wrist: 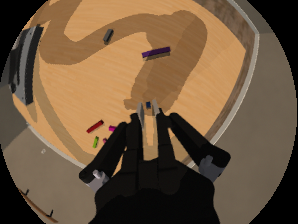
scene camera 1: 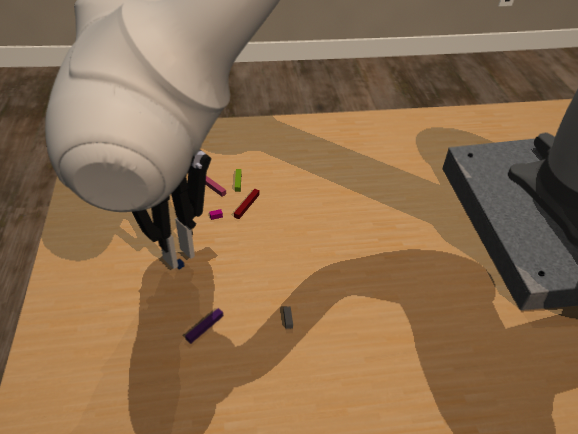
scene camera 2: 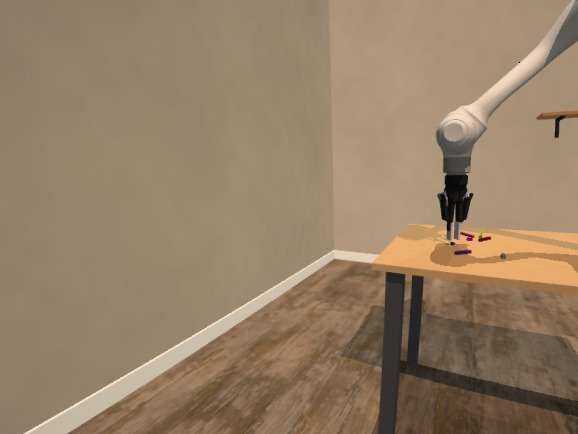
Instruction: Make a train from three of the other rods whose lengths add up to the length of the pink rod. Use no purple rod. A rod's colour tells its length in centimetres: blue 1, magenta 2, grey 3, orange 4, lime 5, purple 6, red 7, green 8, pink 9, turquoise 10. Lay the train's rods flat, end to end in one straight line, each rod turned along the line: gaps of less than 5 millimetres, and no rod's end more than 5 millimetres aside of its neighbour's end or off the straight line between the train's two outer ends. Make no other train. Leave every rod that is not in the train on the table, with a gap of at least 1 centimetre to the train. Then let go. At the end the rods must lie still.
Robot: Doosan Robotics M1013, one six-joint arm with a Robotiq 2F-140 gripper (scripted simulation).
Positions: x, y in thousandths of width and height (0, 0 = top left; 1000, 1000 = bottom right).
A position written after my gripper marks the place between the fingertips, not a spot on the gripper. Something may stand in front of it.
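What I can see here is my own gripper, visible in scene camera 1 (scene camera 1: 311, 593), in scene camera 2 (scene camera 2: 785, 552) and in the wrist view (wrist: 498, 475) as well.
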